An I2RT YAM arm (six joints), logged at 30 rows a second.
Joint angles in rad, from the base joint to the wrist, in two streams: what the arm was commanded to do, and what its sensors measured. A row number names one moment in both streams.
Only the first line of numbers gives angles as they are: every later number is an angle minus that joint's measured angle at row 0.
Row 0, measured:
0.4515 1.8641 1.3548 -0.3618 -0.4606 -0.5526
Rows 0 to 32, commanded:
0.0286 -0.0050 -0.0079 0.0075 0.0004 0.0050
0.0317 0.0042 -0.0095 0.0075 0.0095 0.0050
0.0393 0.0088 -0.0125 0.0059 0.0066 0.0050
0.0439 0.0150 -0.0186 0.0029 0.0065 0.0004
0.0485 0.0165 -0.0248 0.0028 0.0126 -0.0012
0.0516 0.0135 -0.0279 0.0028 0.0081 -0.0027
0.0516 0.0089 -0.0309 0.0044 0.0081 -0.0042
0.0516 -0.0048 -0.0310 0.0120 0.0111 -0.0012
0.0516 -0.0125 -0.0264 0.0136 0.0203 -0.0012
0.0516 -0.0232 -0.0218 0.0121 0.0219 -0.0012
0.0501 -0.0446 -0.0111 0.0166 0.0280 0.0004
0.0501 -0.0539 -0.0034 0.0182 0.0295 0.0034
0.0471 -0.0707 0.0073 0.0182 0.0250 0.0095
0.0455 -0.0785 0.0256 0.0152 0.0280 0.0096
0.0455 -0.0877 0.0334 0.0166 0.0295 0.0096
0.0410 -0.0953 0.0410 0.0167 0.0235 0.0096
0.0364 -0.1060 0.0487 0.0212 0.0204 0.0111
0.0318 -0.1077 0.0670 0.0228 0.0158 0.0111
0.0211 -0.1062 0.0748 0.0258 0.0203 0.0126
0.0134 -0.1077 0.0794 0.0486 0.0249 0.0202
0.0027 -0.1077 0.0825 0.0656 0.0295 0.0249
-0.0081 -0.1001 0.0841 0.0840 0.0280 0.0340
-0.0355 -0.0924 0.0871 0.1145 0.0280 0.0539
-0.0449 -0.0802 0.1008 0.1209 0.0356 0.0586
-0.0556 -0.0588 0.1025 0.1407 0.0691 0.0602
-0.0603 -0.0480 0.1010 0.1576 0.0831 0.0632
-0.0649 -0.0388 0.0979 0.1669 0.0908 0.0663
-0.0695 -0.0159 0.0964 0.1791 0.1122 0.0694
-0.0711 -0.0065 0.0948 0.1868 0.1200 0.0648
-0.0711 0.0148 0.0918 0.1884 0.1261 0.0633
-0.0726 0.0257 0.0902 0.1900 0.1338 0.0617
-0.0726 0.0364 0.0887 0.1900 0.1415 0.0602
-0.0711 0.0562 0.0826 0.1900 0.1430 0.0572
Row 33, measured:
-0.0828 0.0244 0.0637 0.1499 0.1095 0.0519
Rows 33 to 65, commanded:
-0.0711 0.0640 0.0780 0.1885 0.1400 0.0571
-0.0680 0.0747 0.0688 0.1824 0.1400 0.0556
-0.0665 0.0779 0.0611 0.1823 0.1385 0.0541
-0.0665 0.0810 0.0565 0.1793 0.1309 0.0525
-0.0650 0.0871 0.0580 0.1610 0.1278 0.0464
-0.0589 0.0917 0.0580 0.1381 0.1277 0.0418
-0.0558 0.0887 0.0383 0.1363 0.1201 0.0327
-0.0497 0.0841 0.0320 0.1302 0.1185 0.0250
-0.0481 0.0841 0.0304 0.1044 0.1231 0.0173
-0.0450 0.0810 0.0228 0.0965 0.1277 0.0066
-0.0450 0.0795 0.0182 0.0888 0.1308 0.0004
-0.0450 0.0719 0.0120 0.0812 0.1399 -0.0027
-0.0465 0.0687 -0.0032 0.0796 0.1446 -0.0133
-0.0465 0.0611 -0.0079 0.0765 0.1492 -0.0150
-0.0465 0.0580 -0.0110 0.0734 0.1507 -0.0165
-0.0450 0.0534 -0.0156 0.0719 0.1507 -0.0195
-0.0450 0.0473 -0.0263 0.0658 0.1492 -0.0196
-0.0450 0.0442 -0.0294 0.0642 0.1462 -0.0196
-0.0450 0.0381 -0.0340 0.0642 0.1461 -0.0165
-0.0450 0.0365 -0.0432 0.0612 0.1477 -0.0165
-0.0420 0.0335 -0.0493 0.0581 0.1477 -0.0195
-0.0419 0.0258 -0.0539 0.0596 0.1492 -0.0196
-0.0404 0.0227 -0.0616 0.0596 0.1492 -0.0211
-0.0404 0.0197 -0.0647 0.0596 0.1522 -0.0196
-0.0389 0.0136 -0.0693 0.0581 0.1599 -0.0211
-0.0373 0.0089 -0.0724 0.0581 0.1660 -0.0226
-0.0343 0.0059 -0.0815 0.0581 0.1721 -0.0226
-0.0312 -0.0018 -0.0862 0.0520 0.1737 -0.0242
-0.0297 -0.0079 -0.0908 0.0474 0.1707 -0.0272
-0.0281 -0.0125 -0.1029 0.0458 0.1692 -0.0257
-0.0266 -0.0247 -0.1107 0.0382 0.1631 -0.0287
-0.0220 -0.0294 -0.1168 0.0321 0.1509 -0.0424
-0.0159 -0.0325 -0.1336 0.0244 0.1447 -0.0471
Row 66, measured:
-0.0332 0.0461 -0.1106 0.0816 0.1503 -0.0240
